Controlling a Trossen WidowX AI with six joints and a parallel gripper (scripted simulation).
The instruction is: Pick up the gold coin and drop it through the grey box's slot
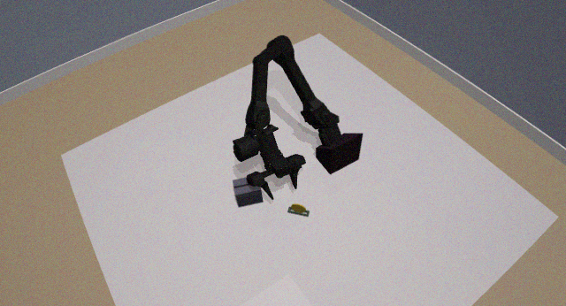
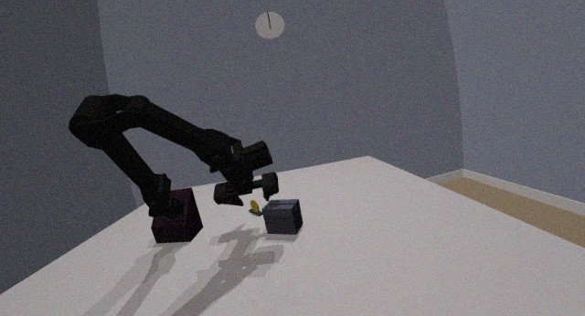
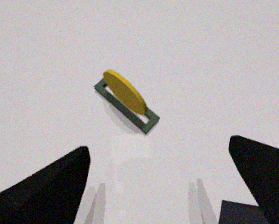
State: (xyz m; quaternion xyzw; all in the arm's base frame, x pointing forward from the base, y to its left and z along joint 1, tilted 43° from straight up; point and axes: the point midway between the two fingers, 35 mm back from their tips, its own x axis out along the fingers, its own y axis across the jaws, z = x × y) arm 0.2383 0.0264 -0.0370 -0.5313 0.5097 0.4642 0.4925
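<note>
Right now the gold coin is 5 cm to the left of my gripper tip, 3 cm below it and 2 cm behind it.
</note>
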